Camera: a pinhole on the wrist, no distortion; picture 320 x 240 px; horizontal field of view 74.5 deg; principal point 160.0 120.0 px. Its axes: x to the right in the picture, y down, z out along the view. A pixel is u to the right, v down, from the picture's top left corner.
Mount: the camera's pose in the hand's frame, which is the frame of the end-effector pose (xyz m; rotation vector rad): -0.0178 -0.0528 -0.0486 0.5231 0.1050 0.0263
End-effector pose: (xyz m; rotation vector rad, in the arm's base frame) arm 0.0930 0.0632 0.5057 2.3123 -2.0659 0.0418
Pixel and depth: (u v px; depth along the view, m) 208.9 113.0 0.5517
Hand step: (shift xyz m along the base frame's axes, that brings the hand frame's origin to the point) 0.3504 -0.1492 -0.4010
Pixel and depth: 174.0 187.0 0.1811
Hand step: 0.0923 -0.0097 -0.1354
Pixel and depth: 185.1 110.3 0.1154
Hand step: 0.1139 0.0024 -0.0478
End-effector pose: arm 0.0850 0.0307 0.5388 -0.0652 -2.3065 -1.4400
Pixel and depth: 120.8 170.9 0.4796
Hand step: -0.1387 0.2934 -0.3485
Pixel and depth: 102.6 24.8 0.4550
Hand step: -0.1151 0.0206 -0.5230
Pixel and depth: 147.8 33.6 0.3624
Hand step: -0.1542 -0.0021 -0.3801
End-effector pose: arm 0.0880 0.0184 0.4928 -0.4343 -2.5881 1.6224
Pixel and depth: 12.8 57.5 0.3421
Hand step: 0.1012 -0.3801 0.2127
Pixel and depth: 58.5 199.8 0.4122
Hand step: 0.0581 -0.4517 -0.0444
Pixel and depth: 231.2 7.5 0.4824
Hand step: -0.3357 -0.3495 0.3325
